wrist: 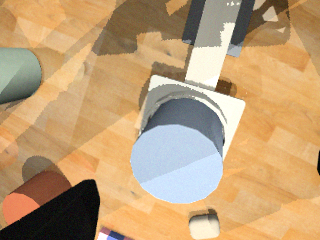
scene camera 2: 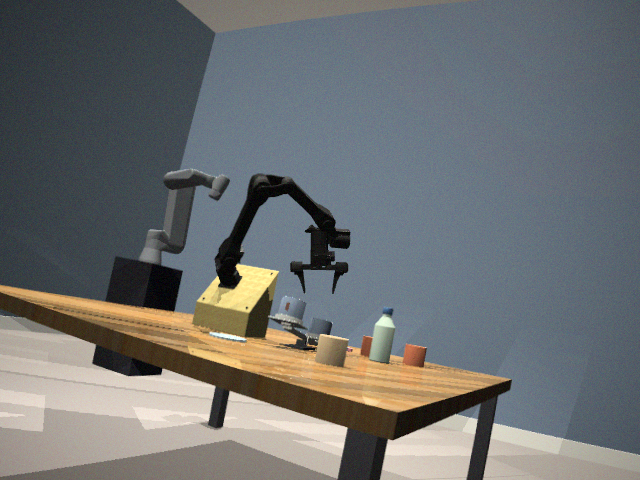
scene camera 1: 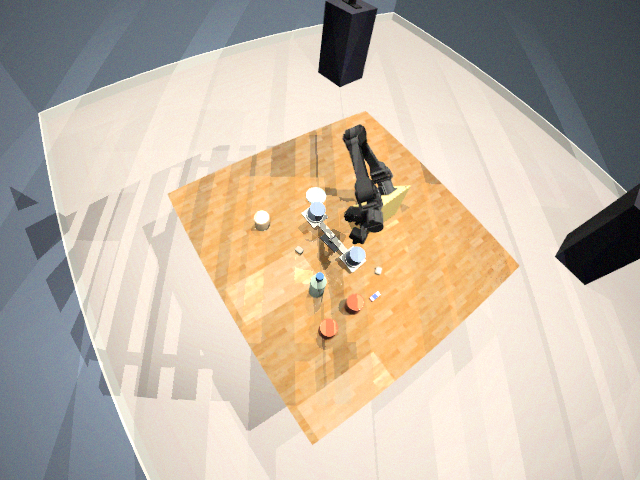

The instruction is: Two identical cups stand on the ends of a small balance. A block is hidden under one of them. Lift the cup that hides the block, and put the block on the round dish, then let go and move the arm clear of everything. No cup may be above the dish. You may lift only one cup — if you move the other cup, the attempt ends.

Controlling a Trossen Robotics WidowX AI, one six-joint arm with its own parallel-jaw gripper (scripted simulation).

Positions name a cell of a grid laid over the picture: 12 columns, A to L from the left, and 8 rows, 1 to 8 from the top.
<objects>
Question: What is my gripper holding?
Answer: Nothing.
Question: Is my gripper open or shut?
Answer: Open.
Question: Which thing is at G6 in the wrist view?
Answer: A cup.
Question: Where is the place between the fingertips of my gripper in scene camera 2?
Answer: At F5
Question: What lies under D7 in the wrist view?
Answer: My gripper.
</objects>
